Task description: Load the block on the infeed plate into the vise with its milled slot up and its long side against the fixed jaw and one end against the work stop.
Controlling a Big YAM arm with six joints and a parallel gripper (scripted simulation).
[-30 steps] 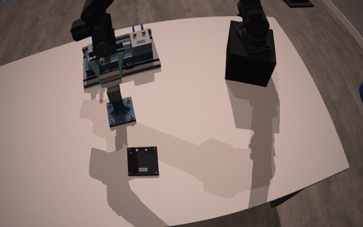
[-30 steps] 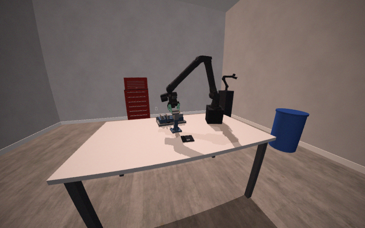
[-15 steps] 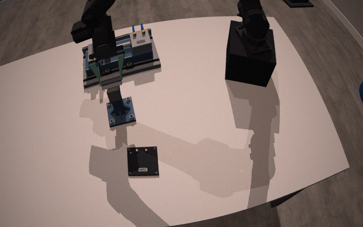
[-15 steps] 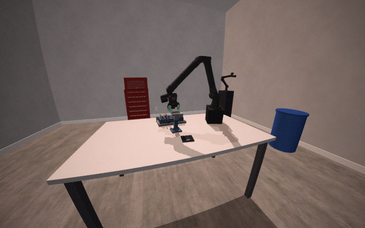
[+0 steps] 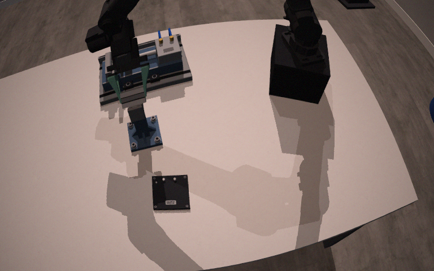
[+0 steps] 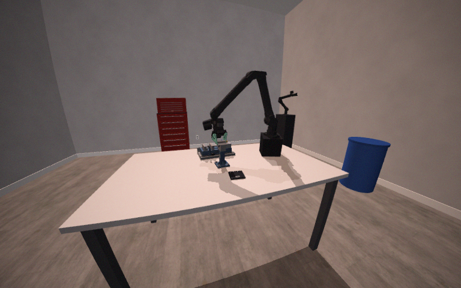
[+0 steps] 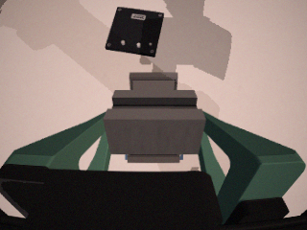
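Now: the part 1 cm to the left of my hand. The rest, counted from my hand: black infeed plate (19 cm to the left, 16 cm below, 2 cm behind); moving jaw (23 cm to the right, 8 cm below); dark short rod (19 cm to the right, 7 cm below, 4 cm ahead).
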